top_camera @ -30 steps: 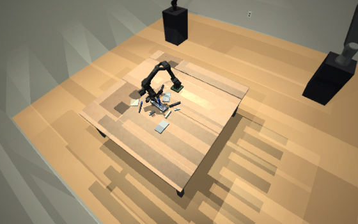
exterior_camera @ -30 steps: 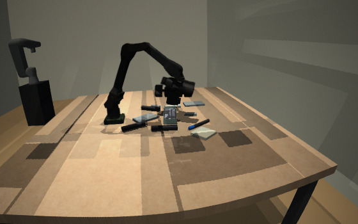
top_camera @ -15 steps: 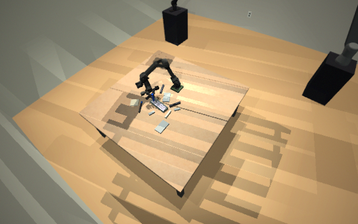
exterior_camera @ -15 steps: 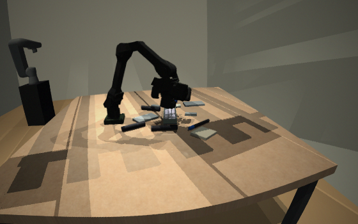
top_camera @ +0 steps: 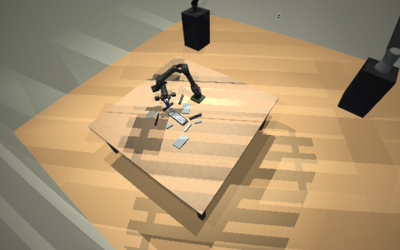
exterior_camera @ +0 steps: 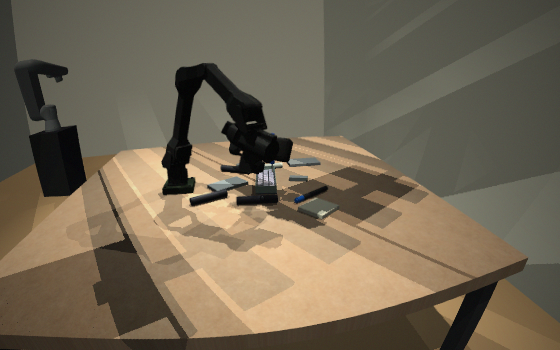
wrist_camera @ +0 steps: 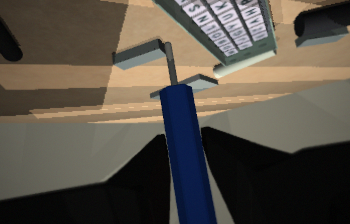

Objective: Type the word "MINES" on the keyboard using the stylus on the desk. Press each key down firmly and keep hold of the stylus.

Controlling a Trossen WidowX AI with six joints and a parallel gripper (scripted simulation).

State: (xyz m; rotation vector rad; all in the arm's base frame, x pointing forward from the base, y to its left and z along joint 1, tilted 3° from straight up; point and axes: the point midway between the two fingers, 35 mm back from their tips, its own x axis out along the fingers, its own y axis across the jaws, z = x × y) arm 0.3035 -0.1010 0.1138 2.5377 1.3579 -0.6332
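My gripper tip is 230 mm to the right of the white cylinder, 110 mm above it and 10 mm short of it. From my gripper tip the other things lie so: blue stylus 10 mm below; blue pen 110 mm below, 90 mm ahead, 70 mm to the right; grey slab 150 mm behind, 120 mm below, 70 mm to the left.
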